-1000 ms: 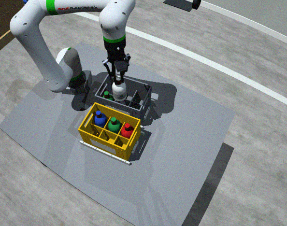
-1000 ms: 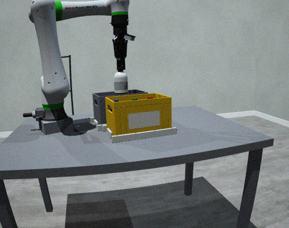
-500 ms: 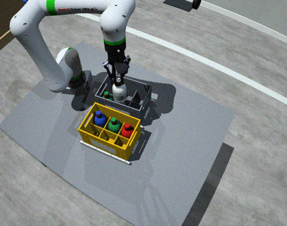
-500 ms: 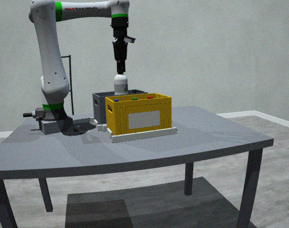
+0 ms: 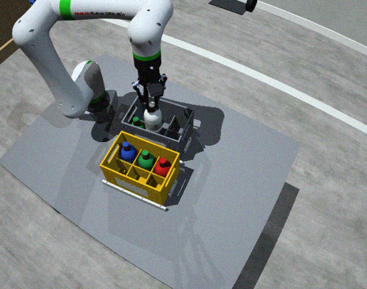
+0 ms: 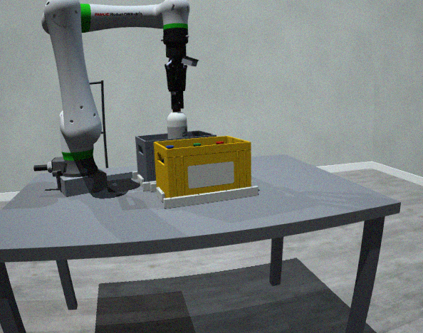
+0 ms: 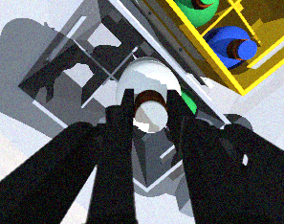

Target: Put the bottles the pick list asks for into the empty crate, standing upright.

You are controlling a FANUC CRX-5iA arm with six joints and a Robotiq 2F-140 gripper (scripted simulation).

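Right now my hand is 80 mm above the white-labelled bottle. Round my hand: green bottle: 50 mm ahead, 130 mm to the right, 220 mm below; then blue bottle: 50 mm behind, 140 mm to the right, 220 mm below; then grey crate: 10 mm behind, 50 mm to the left, 230 mm below.
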